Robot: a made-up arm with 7 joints. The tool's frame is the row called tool.
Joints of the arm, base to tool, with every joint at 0 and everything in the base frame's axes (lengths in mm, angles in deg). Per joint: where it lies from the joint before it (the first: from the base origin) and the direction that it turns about. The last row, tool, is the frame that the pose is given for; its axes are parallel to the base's.
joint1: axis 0 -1 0 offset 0 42 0
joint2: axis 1 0 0 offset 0 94 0
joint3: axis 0 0 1 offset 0 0 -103
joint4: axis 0 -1 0 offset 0 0 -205
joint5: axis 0 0 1 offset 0 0 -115
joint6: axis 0 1 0 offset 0 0 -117
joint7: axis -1 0 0 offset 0 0 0
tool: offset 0 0 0
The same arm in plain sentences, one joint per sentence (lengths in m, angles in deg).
The arm has seven revolute joints in a row. What follows holds with every joint at zero, and every direction is one of the base frame's. Joint 1 lies 0.042 m along +y from the base frame's origin and turns about -y. Joint 2 lies 0.094 m along +y from joint 1 and turns about +x. Joint 3 lies 0.103 m along -z from joint 2 and turns about +z. Joint 4 lies 0.205 m along -z from joint 3 and turns about -y. Joint 5 lies 0.115 m along -z from joint 4 and turns about +z. Joint 6 lies 0.117 m along -z from joint 5 and turns about +y. Joint 7 lies at the same point as joint 6 and turns about -x. The tool frame, which is the frame that the pose is given for, lies at the same point as joint 7; its axes are parallel to the base frame's.
